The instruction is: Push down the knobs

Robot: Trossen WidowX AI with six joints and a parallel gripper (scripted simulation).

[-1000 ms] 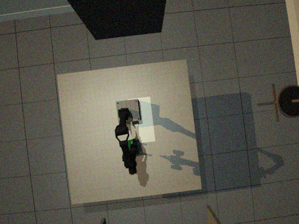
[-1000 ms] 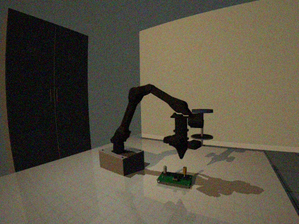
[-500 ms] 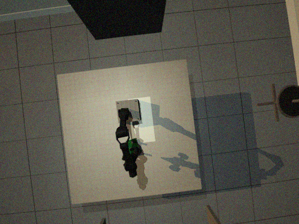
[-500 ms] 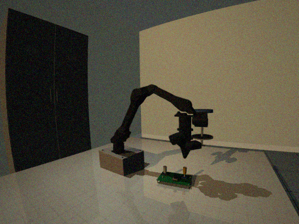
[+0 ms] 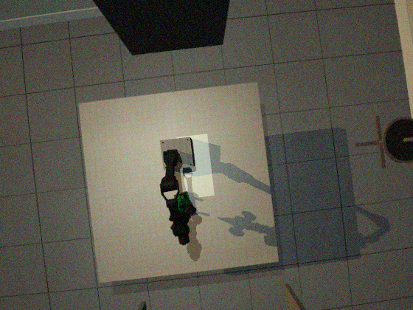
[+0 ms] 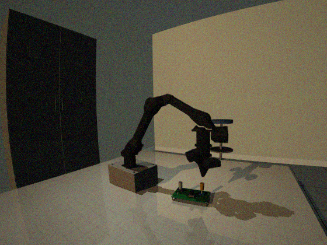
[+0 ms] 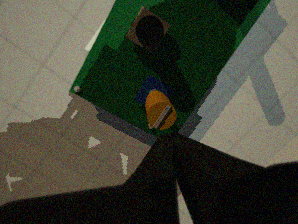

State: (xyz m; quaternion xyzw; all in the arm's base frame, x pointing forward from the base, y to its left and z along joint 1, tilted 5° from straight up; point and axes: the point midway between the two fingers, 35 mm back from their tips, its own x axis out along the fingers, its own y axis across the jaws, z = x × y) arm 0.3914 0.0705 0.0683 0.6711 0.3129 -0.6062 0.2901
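My gripper tip is 40 mm above the yellow knob. Also, from my gripper tip: pale knob: 100 mm behind, 20 mm to the right, 60 mm below.
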